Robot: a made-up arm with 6 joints.
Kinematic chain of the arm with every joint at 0, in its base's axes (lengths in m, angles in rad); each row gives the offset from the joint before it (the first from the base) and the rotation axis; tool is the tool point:
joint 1: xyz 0 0 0.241 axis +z
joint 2: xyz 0 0.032 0 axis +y
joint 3: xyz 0 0 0.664 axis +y
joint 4: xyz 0 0 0.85 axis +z
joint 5: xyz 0 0 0 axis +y
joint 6: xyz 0 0 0.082 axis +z
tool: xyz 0 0 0
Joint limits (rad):
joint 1: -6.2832..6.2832
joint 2: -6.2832..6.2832
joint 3: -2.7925..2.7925
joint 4: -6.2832..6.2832
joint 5: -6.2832..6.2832
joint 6: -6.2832..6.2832
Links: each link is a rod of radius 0.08 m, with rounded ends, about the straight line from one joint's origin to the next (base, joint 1, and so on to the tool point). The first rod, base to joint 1, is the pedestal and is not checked.
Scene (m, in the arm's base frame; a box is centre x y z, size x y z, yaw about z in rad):
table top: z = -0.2
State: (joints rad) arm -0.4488 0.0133 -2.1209 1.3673 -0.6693 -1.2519
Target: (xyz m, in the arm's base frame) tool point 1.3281 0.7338 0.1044
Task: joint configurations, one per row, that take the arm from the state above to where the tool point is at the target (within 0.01 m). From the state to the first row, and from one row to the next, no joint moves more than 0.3 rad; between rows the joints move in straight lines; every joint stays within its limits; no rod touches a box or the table.
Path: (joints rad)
1: -0.3116 0.2955 -1.8975 1.3770 -0.6515 -1.2519
2: -0.1745 0.5778 -1.6740 1.3866 -0.6337 -1.2519
3: -0.0373 0.8600 -1.4506 1.3963 -0.6158 -1.2519
4: 0.0999 1.1422 -1.2272 1.4059 -0.5980 -1.2519
5: 0.2371 1.4244 -1.0037 1.4156 -0.5802 -1.2519
6: 0.3742 1.7067 -0.7803 1.4252 -0.5624 -1.2519
7: 0.5114 1.9889 -0.5569 1.4349 -0.5446 -1.2519

